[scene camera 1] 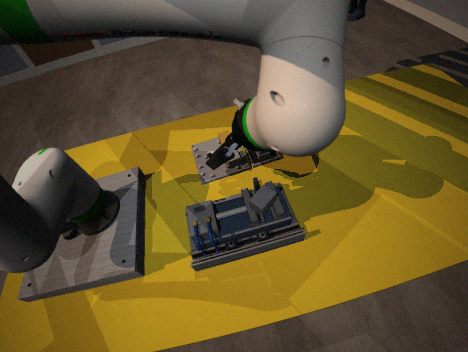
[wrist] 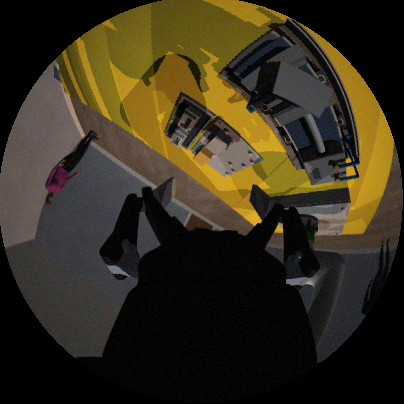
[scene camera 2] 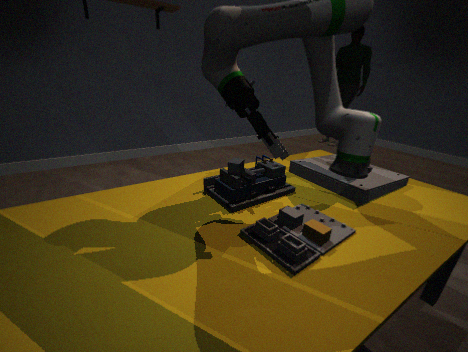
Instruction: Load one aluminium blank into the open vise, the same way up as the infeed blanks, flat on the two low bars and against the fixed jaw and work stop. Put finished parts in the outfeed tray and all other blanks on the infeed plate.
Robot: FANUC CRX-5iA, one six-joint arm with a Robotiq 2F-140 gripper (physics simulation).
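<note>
The open vise (scene camera 1: 248, 253) (scene camera 2: 239, 202) stands on the yellow table. A grey block (scene camera 1: 264, 199) (scene camera 2: 236, 166) (wrist: 301, 90) sits high and askew over its right-hand jaw in scene camera 1, not down on the low bars. A pale bar (scene camera 1: 231, 212) (wrist: 315, 134) shows in the gap. The infeed plate (scene camera 1: 201, 148) (scene camera 2: 342, 233) (wrist: 240, 156) carries a grey blank (scene camera 2: 291, 215) and an orange block (scene camera 2: 317, 230) (wrist: 202, 158). The dark outfeed tray (scene camera 2: 297, 268) holds two rectangular outlines; whether parts or pockets is unclear. My gripper (scene camera 2: 279, 149) (wrist: 213, 188) is open and empty, above the table.
The robot's base plate (scene camera 1: 127, 220) (scene camera 2: 320, 178) stands beside the vise. Blue hoses (scene camera 1: 212, 235) (wrist: 351, 167) rise at the vise's end nearer the base. The arm's large wrist joint (scene camera 1: 300, 105) hangs over the tray area in scene camera 1.
</note>
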